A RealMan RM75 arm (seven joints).
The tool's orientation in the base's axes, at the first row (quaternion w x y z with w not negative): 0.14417 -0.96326 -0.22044 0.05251
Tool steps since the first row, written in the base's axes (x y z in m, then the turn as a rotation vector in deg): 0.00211 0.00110 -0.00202 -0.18 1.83 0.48; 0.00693 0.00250 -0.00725 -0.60 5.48 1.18; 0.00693 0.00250 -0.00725 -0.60 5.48 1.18; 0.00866 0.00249 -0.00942 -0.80 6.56 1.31; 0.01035 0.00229 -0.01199 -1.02 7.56 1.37; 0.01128 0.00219 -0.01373 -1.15 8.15 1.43; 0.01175 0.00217 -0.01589 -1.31 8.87 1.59; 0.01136 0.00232 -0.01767 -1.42 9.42 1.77
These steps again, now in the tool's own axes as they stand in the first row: 0.00245 0.00052 0.00186 0.63 -1.79 0.04; 0.00759 0.00287 0.00640 1.83 -5.32 0.37; 0.00759 0.00287 0.00640 1.83 -5.32 0.37; 0.00922 0.00424 0.00818 2.12 -6.37 0.55; 0.01075 0.00587 0.01030 2.36 -7.34 0.79; 0.01160 0.00686 0.01178 2.50 -7.92 0.90; 0.01210 0.00772 0.01376 2.67 -8.65 0.96; 0.01188 0.00797 0.01556 2.80 -9.23 0.95
